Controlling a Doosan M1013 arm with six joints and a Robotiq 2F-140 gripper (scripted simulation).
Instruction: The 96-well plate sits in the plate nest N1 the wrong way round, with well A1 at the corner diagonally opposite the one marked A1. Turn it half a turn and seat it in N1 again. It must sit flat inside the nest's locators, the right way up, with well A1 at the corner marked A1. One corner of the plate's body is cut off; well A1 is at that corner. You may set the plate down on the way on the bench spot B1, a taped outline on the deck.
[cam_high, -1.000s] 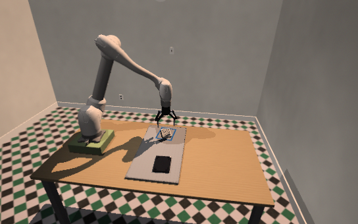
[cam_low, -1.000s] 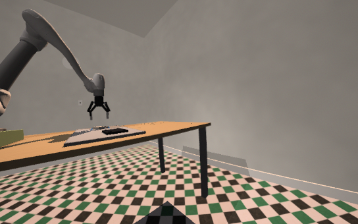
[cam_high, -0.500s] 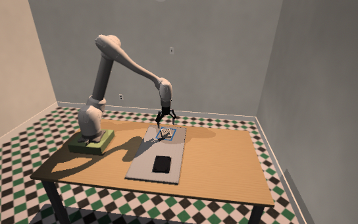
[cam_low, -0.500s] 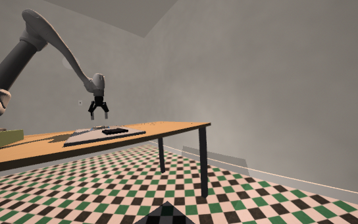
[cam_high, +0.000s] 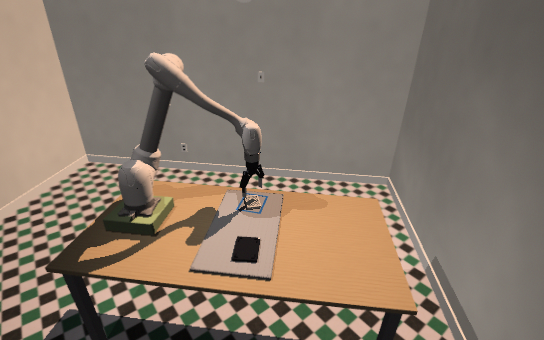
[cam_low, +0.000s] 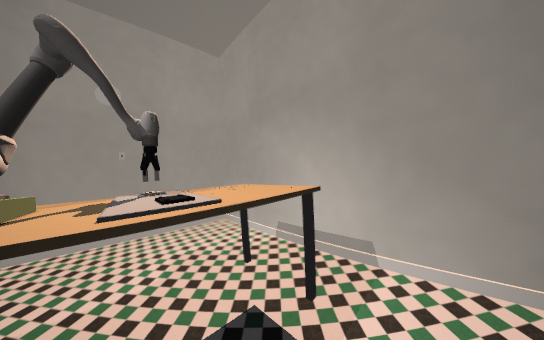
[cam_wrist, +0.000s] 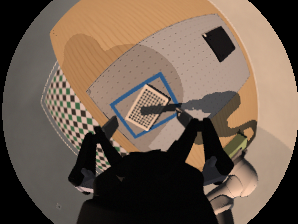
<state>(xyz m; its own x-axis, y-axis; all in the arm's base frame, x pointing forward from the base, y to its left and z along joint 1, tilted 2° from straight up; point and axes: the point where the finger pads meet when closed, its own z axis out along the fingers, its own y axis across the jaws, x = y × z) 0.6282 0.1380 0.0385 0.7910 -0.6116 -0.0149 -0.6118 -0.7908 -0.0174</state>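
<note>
Now: hand 80 mm above the white 96-well plate. From my hand the other things lie so: black plate nest N1: 10 mm behind, 410 mm to the right, 80 mm below.
</note>
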